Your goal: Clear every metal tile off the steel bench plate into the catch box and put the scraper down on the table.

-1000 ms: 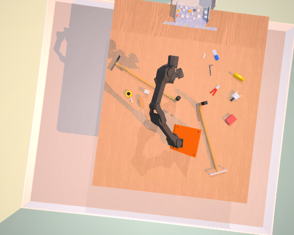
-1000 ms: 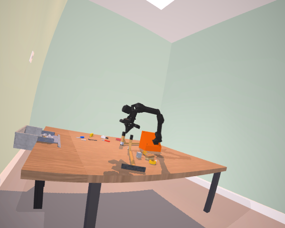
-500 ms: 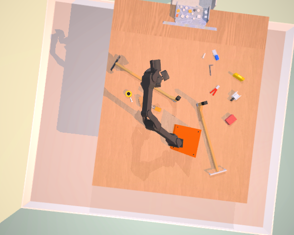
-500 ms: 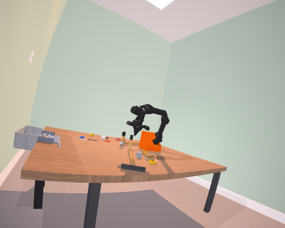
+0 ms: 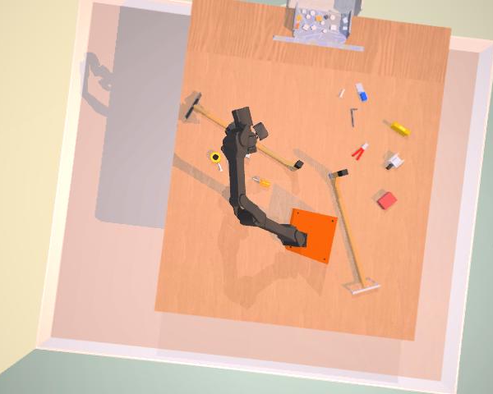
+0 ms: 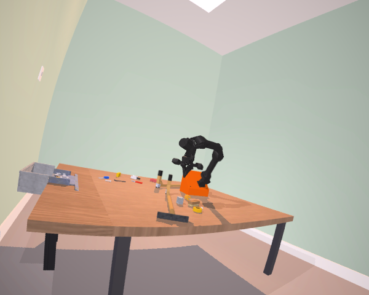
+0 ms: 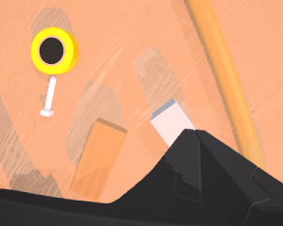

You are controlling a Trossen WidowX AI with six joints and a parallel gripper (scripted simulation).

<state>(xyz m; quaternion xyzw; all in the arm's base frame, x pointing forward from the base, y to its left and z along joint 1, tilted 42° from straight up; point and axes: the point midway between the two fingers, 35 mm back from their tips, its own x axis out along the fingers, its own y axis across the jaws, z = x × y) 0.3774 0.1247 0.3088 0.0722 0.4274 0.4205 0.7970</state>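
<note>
Now: the long scraper 6 cm ahead of my gripper tip, 1 cm to the right of it and 10 cm below it. The rest, counted from my gripper tip: wooden block: 10 cm behind, 1 cm to the left, 15 cm below; then grey square piece: 3 cm behind, 2 cm to the right, 15 cm below; then tape measure: 5 cm behind, 13 cm to the left, 16 cm below.
</note>
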